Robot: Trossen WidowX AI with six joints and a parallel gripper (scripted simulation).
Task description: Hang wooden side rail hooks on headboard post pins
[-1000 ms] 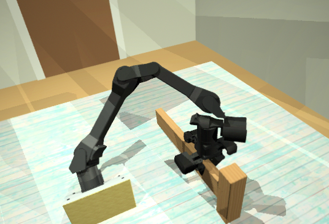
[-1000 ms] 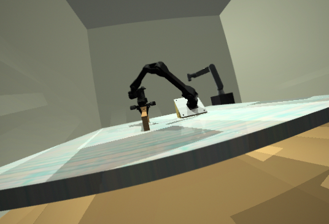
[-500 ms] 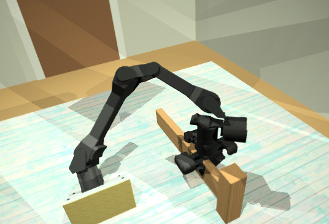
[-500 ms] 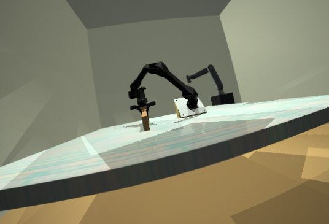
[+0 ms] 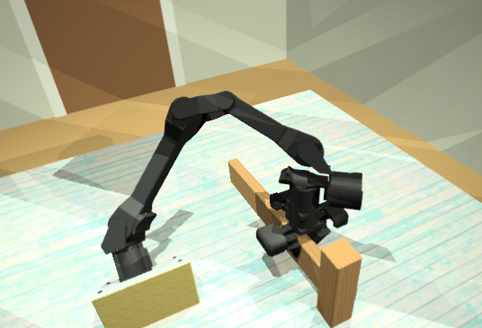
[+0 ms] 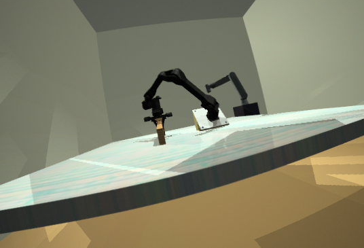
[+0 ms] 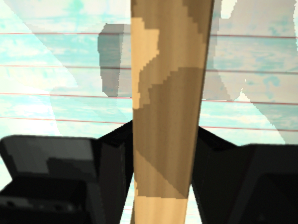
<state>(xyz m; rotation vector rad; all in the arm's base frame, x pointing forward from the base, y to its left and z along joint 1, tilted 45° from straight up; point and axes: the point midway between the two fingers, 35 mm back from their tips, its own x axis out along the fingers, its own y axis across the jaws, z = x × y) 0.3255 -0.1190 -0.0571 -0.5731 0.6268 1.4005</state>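
Right now the headboard post is 10 mm behind my gripper tip, 120 mm to the right of it and 40 mm above it.
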